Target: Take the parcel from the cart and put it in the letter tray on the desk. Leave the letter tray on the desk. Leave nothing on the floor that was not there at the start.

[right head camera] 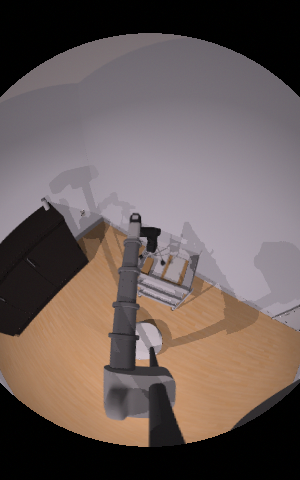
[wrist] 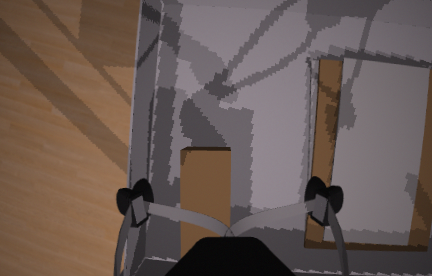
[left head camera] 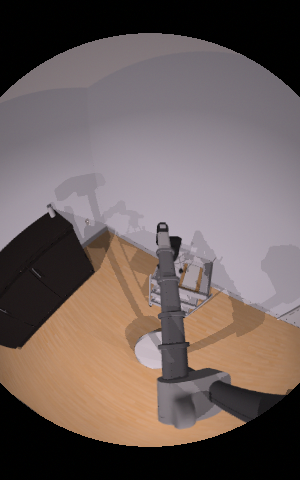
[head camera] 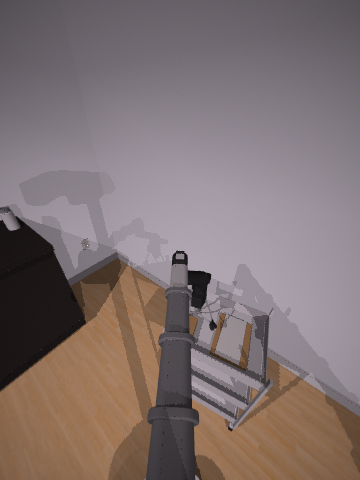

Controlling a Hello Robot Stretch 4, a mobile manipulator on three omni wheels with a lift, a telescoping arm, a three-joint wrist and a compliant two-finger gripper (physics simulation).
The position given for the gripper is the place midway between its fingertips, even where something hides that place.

Observation:
In view: the gripper (wrist: 228,193), a brown cardboard parcel (wrist: 205,172) and a three-shelf cart (head camera: 221,387).
The three-shelf cart also shows in the right head camera view (right head camera: 151,286), in the wrist view (wrist: 241,81) and in the left head camera view (left head camera: 188,299).

